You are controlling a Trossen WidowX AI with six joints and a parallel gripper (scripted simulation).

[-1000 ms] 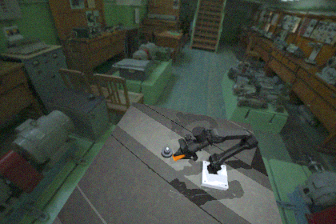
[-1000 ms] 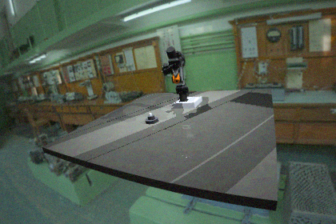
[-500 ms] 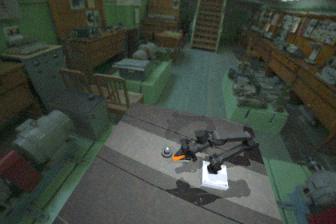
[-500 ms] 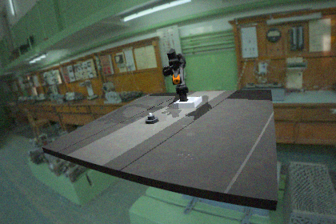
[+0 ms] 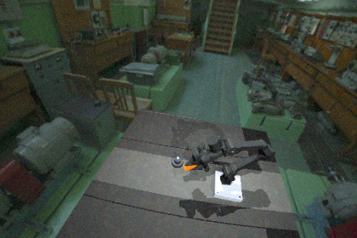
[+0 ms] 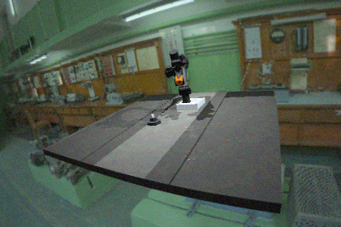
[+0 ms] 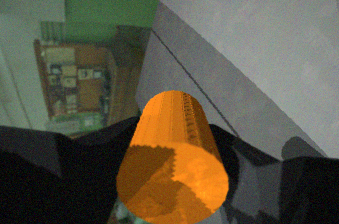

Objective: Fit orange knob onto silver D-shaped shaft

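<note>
The silver shaft lies 30 mm ahead of my gripper tip, 200 mm to the right of it and 220 mm below it. Also, from my gripper tip: orange knob: 30 mm behind, 10 mm to the right, 20 mm above.
</note>
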